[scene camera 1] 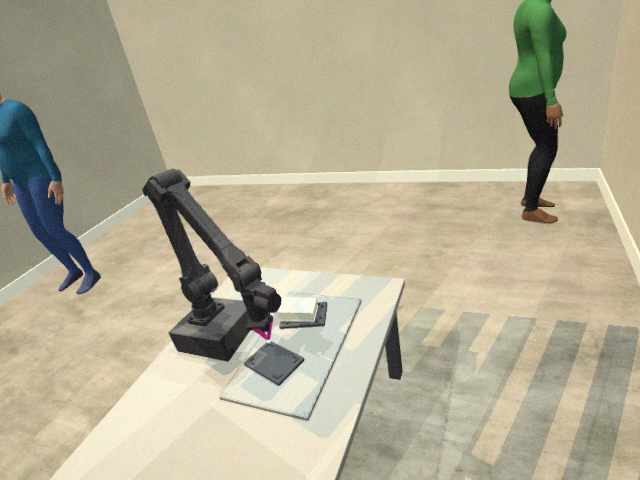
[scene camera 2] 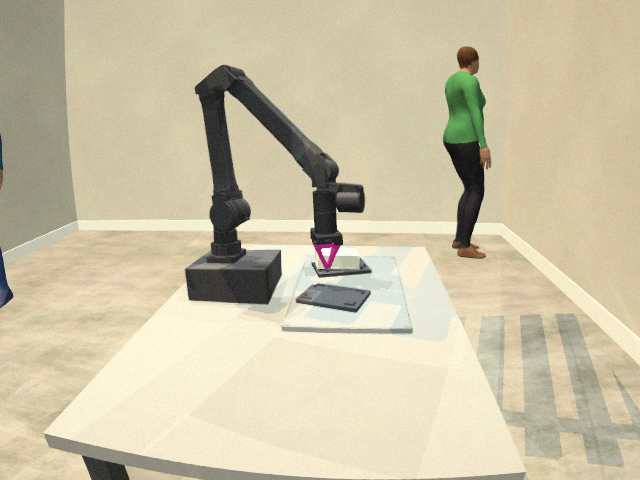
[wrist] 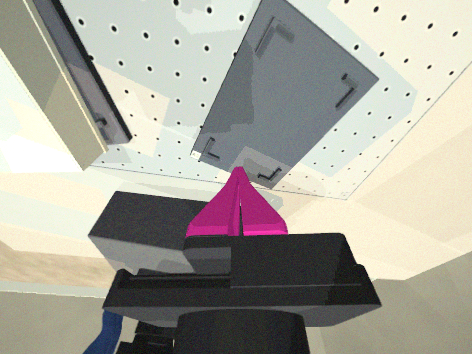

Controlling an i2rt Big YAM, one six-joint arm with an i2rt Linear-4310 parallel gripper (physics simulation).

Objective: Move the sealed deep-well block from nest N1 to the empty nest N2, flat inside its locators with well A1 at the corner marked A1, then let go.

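Seen in the pictures: gripper, fingertip midpoint: (scene camera 1: 268, 339) (scene camera 2: 327, 268) (wrist: 239, 172); arm's base at its link origin: (scene camera 1: 206, 314) (scene camera 2: 227, 258).
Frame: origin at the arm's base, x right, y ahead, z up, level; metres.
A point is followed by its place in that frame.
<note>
The sealed deep-well block (scene camera 1: 297, 310) {x -0.116, y 0.316, z -0.016 m} (scene camera 2: 348, 258) {x -0.111, y 0.339, z -0.026 m} (wrist: 55, 100) {x -0.103, y 0.309, z -0.030 m}, pale with a white top, sits on dark nest N1 (scene camera 1: 321, 316) {x -0.144, y 0.389, z -0.054 m} (scene camera 2: 363, 268) {x -0.127, y 0.384, z -0.061 m} (wrist: 116, 131) {x -0.078, y 0.268, z -0.061 m}. The wrist view cuts it off at the left. Nest N2 (scene camera 1: 273, 363) {x 0.092, y 0.323, z -0.061 m} (scene camera 2: 333, 298) {x 0.105, y 0.317, z -0.061 m} (wrist: 290, 95) {x 0.088, y 0.347, z -0.061 m} is an empty dark plate with corner locators, turned at an angle to N1. A small white label (wrist: 195, 155) {x 0.008, y 0.256, z -0.061 m} marks one of its corners. My gripper (scene camera 1: 268, 337) {x 0.051, y 0.296, z 0.000 m} (scene camera 2: 327, 267) {x 0.051, y 0.296, z 0.000 m} (wrist: 239, 172) {x 0.051, y 0.296, z 0.000 m} points down with its magenta fingers shut and empty. It hangs on the base side, between the two nests, apart from the block.
Both nests lie on a pale perforated board (scene camera 1: 289, 400) {x 0.197, y 0.435, z -0.073 m} (scene camera 2: 356, 321) {x 0.207, y 0.382, z -0.073 m} (wrist: 160, 55) {x -0.033, y 0.349, z -0.073 m} on the table (scene camera 1: 155, 428) {x 0.405, y 0.079, z -0.086 m} (scene camera 2: 310, 403) {x 0.515, y 0.322, z -0.086 m}. The arm's dark base box (scene camera 1: 199, 342) {x 0.116, y 0.053, z -0.014 m} (scene camera 2: 227, 284) {x 0.116, y 0.040, z -0.033 m} (wrist: 145, 215) {x -0.054, y 0.138, z -0.046 m} stands beside the board. A green-shirted person (scene camera 1: 537, 56) (scene camera 2: 462, 108) and a blue-clothed person (scene camera 1: 23, 139) stand beyond the table.
</note>
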